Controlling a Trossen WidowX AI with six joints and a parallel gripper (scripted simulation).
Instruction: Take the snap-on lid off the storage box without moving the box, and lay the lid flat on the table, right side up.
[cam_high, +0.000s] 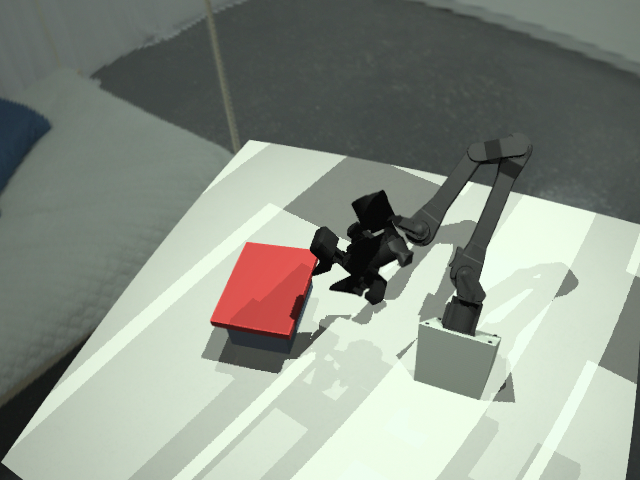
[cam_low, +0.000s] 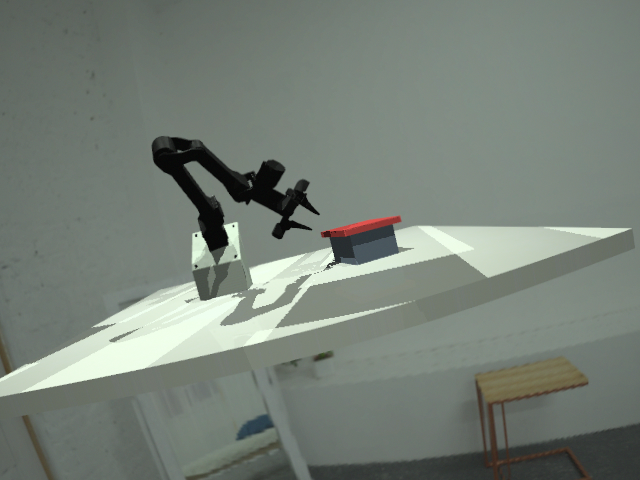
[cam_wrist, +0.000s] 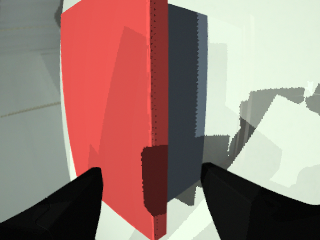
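Now: the red lid 130 mm ahead of my gripper tip, 10 mm to the left of it and 40 mm below it. Also, from my gripper tip: storage box: 130 mm ahead, 10 mm to the left, 90 mm below.
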